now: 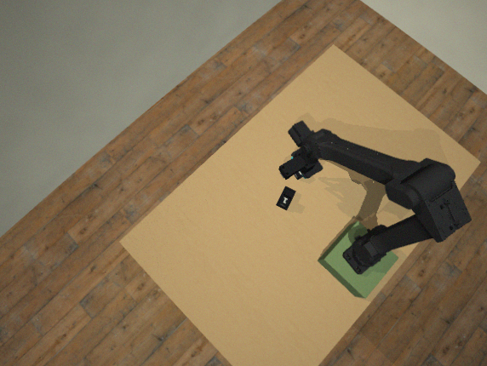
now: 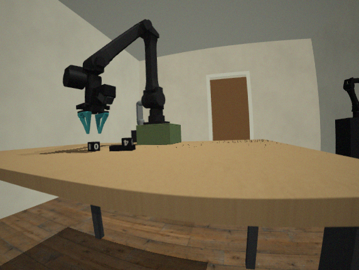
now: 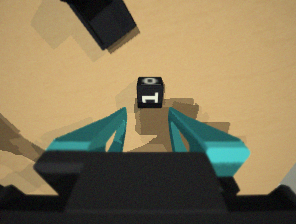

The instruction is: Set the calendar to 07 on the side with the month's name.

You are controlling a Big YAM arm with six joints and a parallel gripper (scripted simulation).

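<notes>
My hand is 50 mm above the digit cube. From my hand the other things lie so: black calendar tray (100 mm to the left, 60 mm below, 40 mm behind).
</notes>
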